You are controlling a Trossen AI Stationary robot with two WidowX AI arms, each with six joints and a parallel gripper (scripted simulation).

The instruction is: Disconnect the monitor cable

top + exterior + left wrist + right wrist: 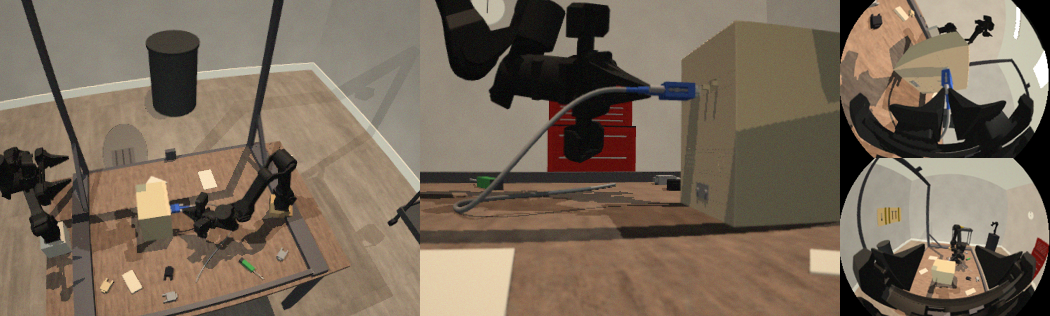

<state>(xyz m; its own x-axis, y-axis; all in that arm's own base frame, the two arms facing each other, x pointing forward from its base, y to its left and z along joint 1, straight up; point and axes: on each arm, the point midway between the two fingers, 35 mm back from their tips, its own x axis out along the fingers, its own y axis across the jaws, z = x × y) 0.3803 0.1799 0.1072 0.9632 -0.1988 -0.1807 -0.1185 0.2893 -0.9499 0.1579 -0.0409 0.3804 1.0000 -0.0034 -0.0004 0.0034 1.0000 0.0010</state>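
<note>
Now: left hand 3 cm past the blue plug, 5 cm to the left of it and 1 cm above it. Also, from my left hand: back panel 6 cm behind, 8 cm to the right, 4 cm below; then beige box 6 cm behind, 14 cm to the right, 5 cm below.
</note>
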